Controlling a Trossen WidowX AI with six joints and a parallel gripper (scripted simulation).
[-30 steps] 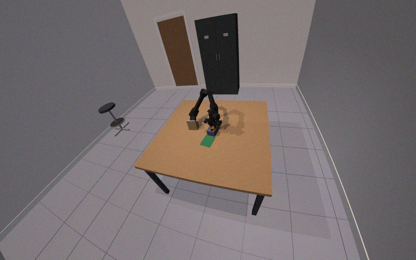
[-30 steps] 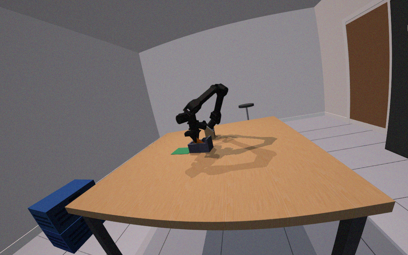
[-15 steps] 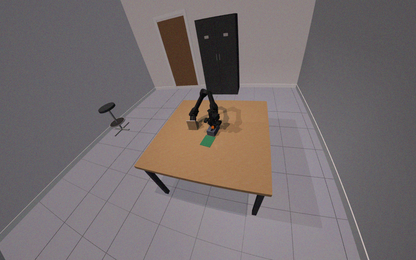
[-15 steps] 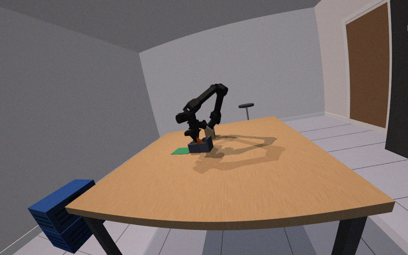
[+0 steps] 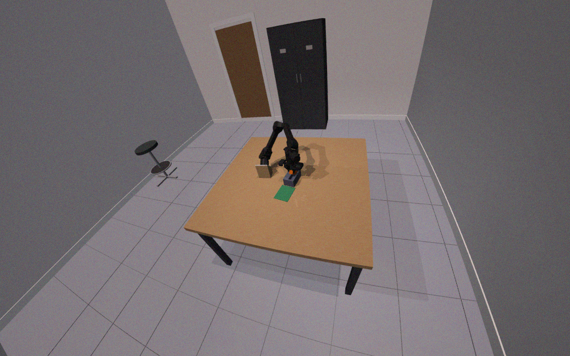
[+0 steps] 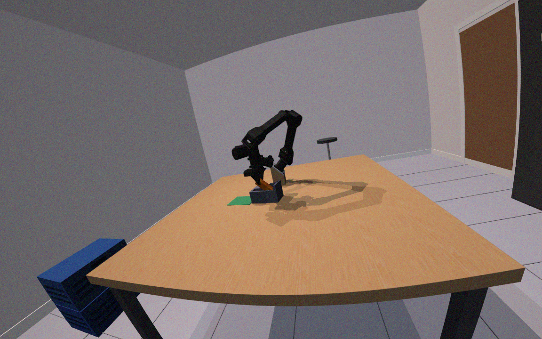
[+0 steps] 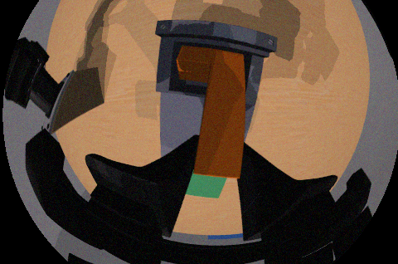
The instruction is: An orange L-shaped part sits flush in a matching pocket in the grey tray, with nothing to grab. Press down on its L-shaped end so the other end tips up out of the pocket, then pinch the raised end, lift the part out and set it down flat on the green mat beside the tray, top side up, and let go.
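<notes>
Now: the green mat 30 mm behind my gripper tip, 140 mm to the right of it and 110 mm below it. From my gripper tip the other things lie so: orange L-shaped part: 10 mm behind, 40 mm to the left, 30 mm below.
</notes>
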